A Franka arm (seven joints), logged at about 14 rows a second.
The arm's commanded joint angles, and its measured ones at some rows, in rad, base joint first. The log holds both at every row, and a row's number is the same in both.
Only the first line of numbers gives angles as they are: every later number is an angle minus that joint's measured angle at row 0.
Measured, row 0:
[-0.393 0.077 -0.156 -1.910 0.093 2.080 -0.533]
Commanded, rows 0 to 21:
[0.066 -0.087 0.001 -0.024 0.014 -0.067 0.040]
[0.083 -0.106 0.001 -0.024 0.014 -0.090 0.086]
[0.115 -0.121 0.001 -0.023 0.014 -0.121 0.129]
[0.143 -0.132 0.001 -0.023 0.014 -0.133 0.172]
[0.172 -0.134 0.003 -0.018 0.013 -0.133 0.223]
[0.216 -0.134 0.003 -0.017 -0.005 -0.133 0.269]
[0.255 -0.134 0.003 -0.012 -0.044 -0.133 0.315]
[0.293 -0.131 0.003 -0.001 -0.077 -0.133 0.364]
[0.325 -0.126 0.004 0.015 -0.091 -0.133 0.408]
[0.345 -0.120 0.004 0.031 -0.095 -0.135 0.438]
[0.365 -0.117 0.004 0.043 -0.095 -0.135 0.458]
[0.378 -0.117 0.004 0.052 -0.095 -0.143 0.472]
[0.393 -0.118 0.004 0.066 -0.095 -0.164 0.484]
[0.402 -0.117 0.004 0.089 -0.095 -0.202 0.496]
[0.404 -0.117 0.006 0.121 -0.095 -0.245 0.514]
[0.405 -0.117 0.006 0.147 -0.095 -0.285 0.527]
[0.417 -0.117 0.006 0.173 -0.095 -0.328 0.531]
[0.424 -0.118 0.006 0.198 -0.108 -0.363 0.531]
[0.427 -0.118 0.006 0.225 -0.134 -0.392 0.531]
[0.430 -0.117 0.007 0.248 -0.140 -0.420 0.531]
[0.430 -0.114 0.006 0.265 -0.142 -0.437 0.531]
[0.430 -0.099 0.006 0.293 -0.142 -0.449 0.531]
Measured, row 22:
[0.414 -0.120 0.013 0.234 -0.120 -0.396 0.512]
